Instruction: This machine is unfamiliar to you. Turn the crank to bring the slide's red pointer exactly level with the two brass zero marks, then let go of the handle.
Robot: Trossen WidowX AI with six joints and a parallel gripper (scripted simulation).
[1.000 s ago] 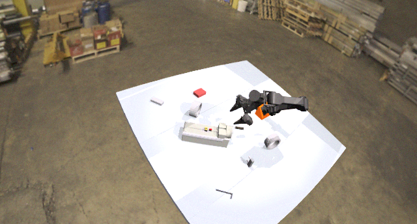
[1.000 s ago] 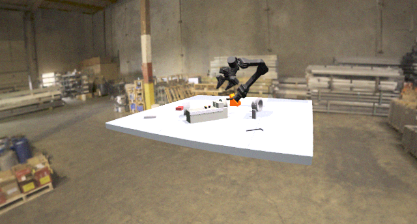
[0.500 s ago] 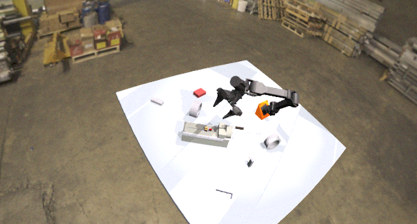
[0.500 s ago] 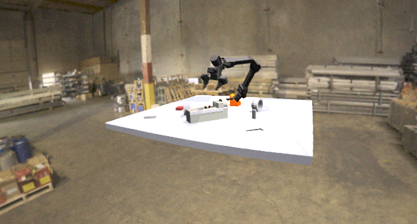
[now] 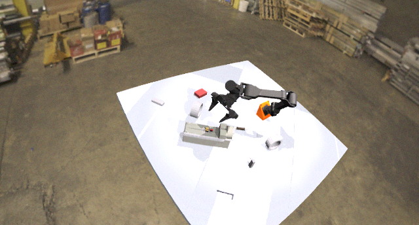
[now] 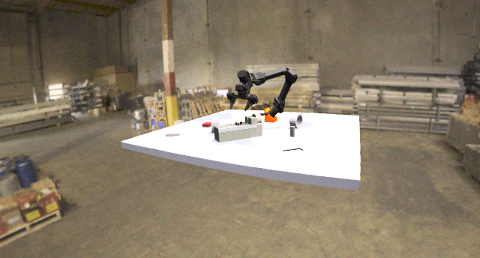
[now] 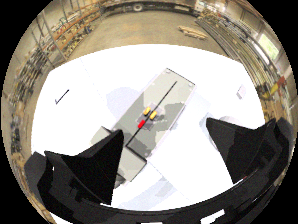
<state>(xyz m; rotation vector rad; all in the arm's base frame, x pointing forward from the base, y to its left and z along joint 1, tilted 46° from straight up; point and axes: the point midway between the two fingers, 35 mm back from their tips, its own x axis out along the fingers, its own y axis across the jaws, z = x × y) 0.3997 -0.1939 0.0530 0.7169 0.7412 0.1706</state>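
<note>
My gripper tip is now 13 cm to the right of the dark crank handle, 9 cm past it and 4 cm above it. Also, from my gripper tip: hex key 36 cm to the left, 20 cm ahead, 15 cm below; red pointer 7 cm below, 3 cm to the left, 3 cm ahead; small clip 30 cm to the left, 12 cm below, 3 cm behind.
</note>
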